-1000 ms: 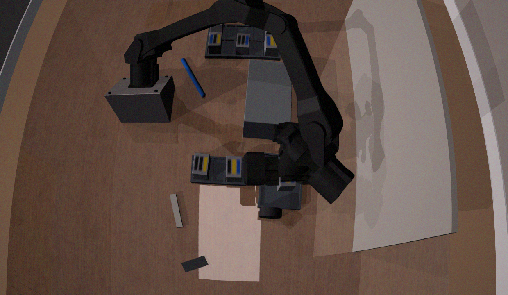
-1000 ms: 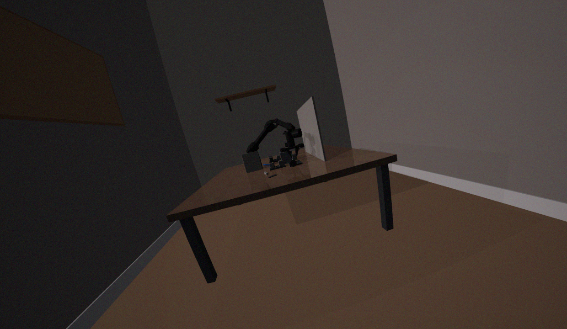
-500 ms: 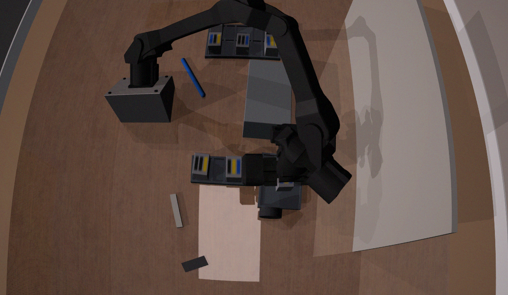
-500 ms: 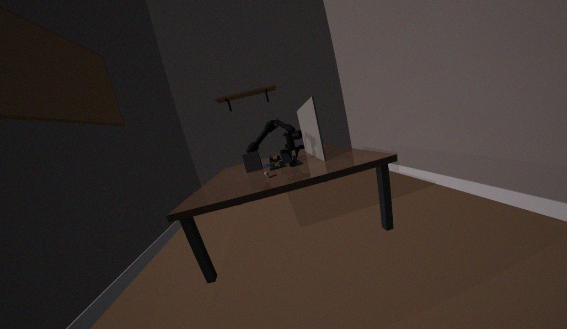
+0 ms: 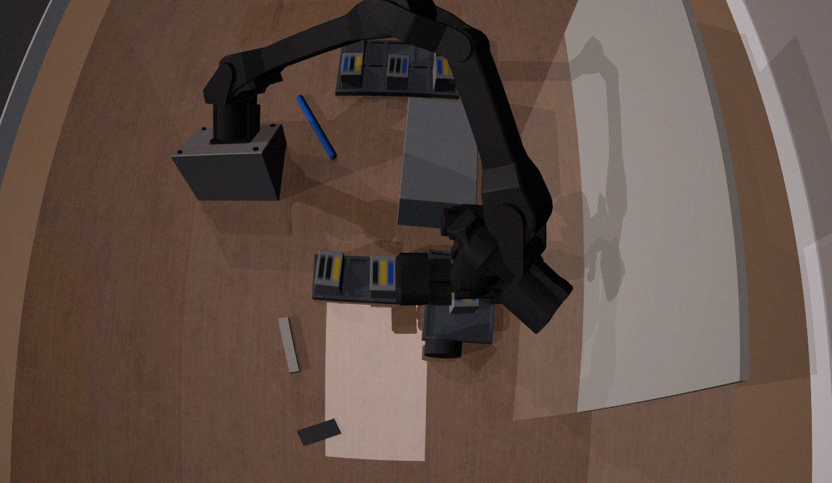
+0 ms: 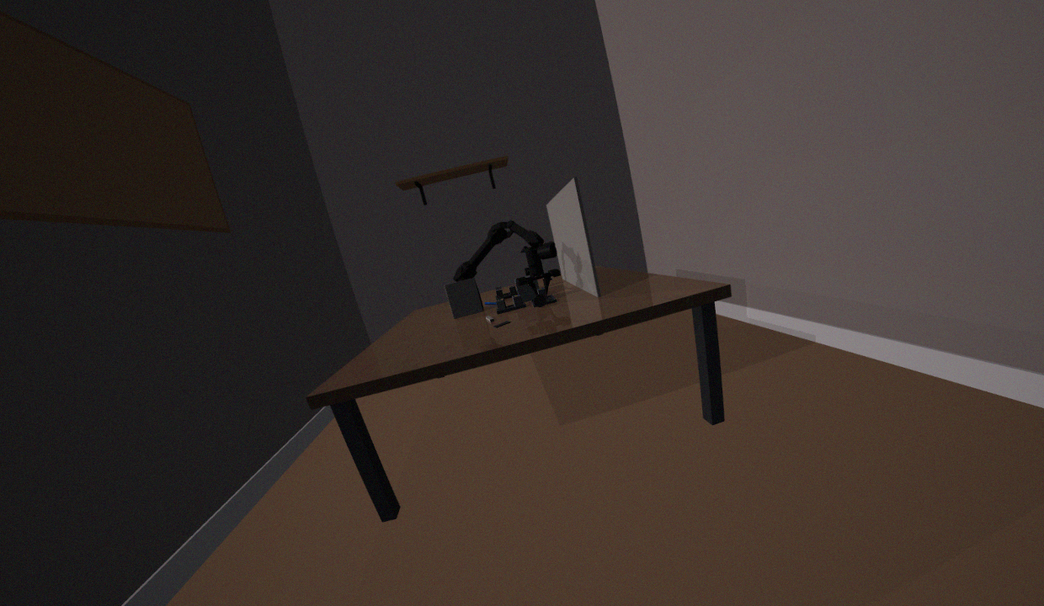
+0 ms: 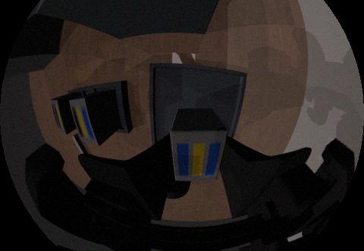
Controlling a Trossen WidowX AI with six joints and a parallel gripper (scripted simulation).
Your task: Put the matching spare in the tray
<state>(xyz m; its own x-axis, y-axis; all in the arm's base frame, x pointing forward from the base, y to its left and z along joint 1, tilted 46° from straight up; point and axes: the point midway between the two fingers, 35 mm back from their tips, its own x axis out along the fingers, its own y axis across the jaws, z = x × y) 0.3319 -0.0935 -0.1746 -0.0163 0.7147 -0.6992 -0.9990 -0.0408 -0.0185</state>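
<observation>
The grey spare is 20 mm above my gripper tip. From my gripper tip the other things lie so: tall grey box (190 mm to the left, 40 mm behind, 30 mm above); small rack (140 mm behind, 20 mm to the left, 20 mm below); dark grey tray (20 mm below).
</observation>
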